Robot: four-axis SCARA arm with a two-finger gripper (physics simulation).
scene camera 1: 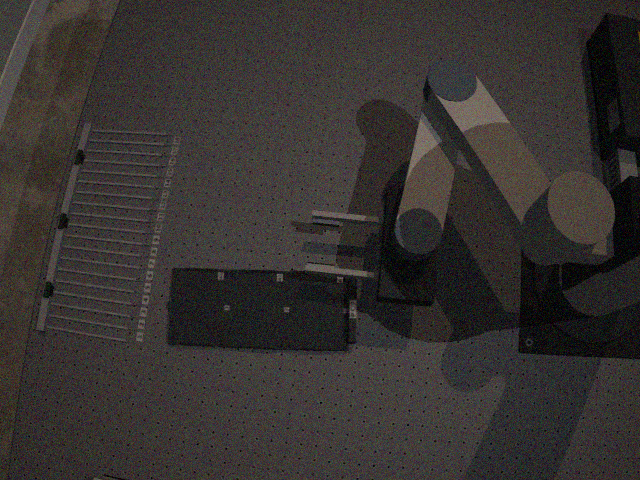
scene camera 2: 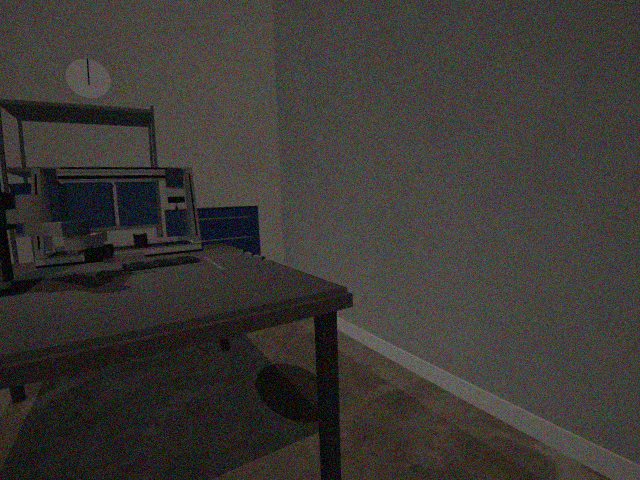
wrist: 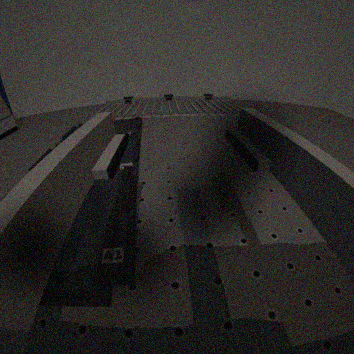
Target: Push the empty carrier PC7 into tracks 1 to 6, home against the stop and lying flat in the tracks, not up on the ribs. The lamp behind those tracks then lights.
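Places are measured from the arm's base along level axes (x down, y left, z ahead), in centimetres.
Pixels of known places: gripper, fingertip midpoint: (scene camera 1: 308,241) (scene camera 2: 144,254) (wrist: 177,122); arm's base at its link origin: (scene camera 1: 589,279).
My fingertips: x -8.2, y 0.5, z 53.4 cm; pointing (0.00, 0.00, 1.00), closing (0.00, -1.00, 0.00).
For each thing: its middle in the pictures, then the offset to it from my fingertips. "*": a spot on its surface instead. Level surfaces: height alone.
- dark flat plate at the middle of its body: (wrist: 84,153) (scene camera 1: 259,308) (scene camera 2: 162,261) dy +11.0, dx +5.4, dz +7.4 cm
- pale stop rail at a spot on its surface: (scene camera 1: 67,206) * dy -3.6, dx +5.3, dz +47.7 cm
- dark cabinet at a spot on its surface: (scene camera 1: 602,67) * dy -44.7, dx +1.0, dz -56.8 cm
- table at its surface level: dx +6.8 cm
The carrier, a dark flat plate (scene camera 1: 258,310) (wrist: 95,240) with small pale labels, lies right of the lower tracks in scene camera 1, apart from them. The ribbed tracks (scene camera 1: 98,268) (wrist: 170,106) run up to a pale stop rail (scene camera 1: 67,206). Three dark lamp blocks sit along that rail: a lower one (scene camera 1: 48,289), a middle one (scene camera 1: 63,221) and an upper one (scene camera 1: 79,156). None looks lit. My gripper (scene camera 1: 310,240) (wrist: 177,122) is shut, with its usual gap between the fingers and nothing held. One finger shows over the carrier's upper right edge; height is unclear.
Pale number labels (scene camera 1: 149,268) line the tracks' near ends. The arm's black base plate (scene camera 1: 542,333) and a dark cabinet (scene camera 1: 602,67) stand at the right. The table (scene camera 2: 206,310) ends just beyond the stop rail. A framed enclosure (scene camera 2: 194,206) stands behind the table.
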